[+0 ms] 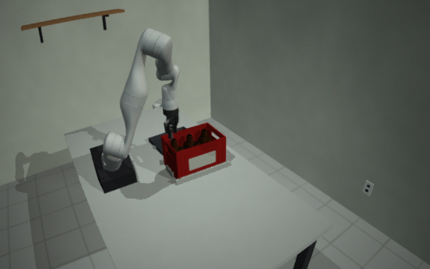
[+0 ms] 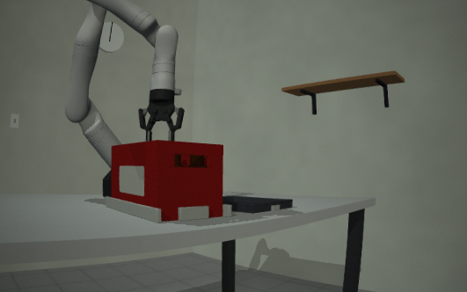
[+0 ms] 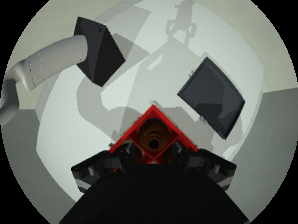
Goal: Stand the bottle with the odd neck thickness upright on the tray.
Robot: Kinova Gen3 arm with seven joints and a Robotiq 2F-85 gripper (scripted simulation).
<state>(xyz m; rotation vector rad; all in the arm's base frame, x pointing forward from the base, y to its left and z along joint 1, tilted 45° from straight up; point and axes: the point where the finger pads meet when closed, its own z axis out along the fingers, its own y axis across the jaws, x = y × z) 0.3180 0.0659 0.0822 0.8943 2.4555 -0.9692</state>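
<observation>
My gripper is now 12 cm above the red crate, 9 cm short of it and 4 cm to the left of it. From my hand the other things lie so: dark tray 24 cm to the left, 19 cm below, 8 cm ahead.
</observation>
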